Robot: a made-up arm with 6 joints. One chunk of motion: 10 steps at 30 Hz.
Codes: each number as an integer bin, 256 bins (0 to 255) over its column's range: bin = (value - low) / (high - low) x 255, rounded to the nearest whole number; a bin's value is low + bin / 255 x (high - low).
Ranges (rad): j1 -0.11..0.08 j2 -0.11..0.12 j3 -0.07..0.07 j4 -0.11..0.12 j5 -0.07..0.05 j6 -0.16..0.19
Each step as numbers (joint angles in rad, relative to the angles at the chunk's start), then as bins.
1 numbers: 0.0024 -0.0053 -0.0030 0.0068 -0.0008 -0.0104
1 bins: 151 116 122 129 147 109
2 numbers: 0.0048 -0.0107 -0.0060 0.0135 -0.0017 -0.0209
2 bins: 154 110 117 137 145 101
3 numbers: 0.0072 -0.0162 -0.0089 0.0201 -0.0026 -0.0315
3 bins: 157 104 111 144 143 94
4 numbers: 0.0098 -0.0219 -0.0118 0.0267 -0.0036 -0.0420
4 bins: 161 98 106 152 141 86
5 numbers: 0.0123 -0.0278 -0.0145 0.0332 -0.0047 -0.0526
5 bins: 164 91 101 159 139 78
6 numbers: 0.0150 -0.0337 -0.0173 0.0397 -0.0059 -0.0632
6 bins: 168 85 96 166 136 71
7 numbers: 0.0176 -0.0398 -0.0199 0.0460 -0.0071 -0.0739
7 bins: 171 78 91 173 134 63
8 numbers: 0.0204 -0.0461 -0.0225 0.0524 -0.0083 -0.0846
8 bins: 175 71 87 180 131 55
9 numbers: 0.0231 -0.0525 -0.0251 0.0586 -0.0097 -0.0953
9 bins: 179 64 82 187 128 47
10 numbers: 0.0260 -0.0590 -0.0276 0.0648 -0.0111 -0.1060
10 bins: 183 57 77 194 125 39
